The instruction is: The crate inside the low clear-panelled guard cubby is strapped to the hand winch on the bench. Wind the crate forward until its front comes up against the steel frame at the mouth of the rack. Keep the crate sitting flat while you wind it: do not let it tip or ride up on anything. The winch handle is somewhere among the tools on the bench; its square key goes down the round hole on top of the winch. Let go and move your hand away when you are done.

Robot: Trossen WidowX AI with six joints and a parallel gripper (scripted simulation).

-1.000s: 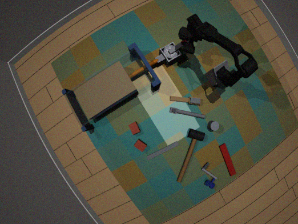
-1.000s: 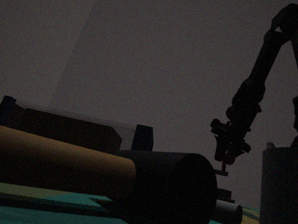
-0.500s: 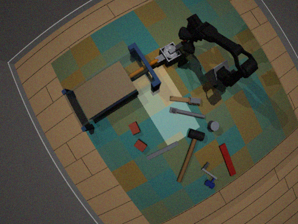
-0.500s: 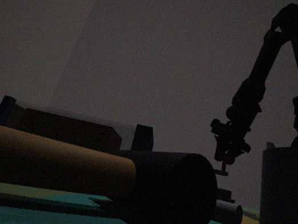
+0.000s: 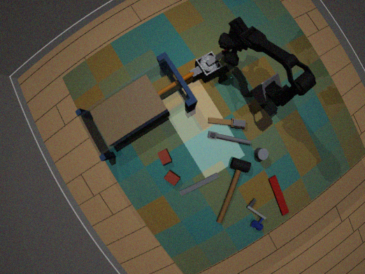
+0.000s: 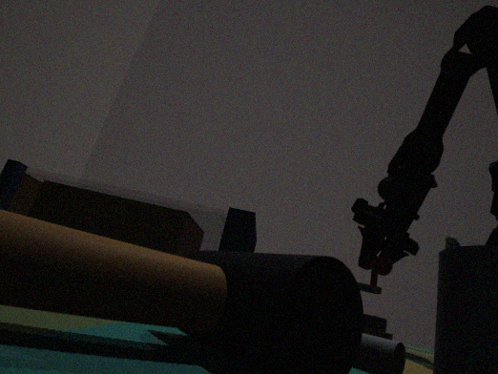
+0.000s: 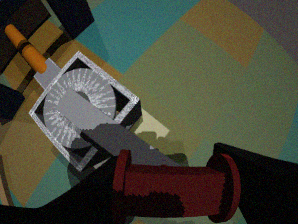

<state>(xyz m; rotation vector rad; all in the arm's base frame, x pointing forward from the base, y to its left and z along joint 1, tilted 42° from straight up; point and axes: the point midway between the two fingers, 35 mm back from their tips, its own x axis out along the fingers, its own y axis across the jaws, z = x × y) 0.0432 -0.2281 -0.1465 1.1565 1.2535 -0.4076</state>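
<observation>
The red knob lies 1 cm to the left of my gripper tip and 1 cm behind it. From my gripper tip the other things lie so: red-knobbed crank 3 cm below, 3 cm ahead, 1 cm to the left; then grey winch 10 cm below, 8 cm ahead; then blue steel frame 25 cm ahead, 3 cm below, 1 cm to the right.
</observation>
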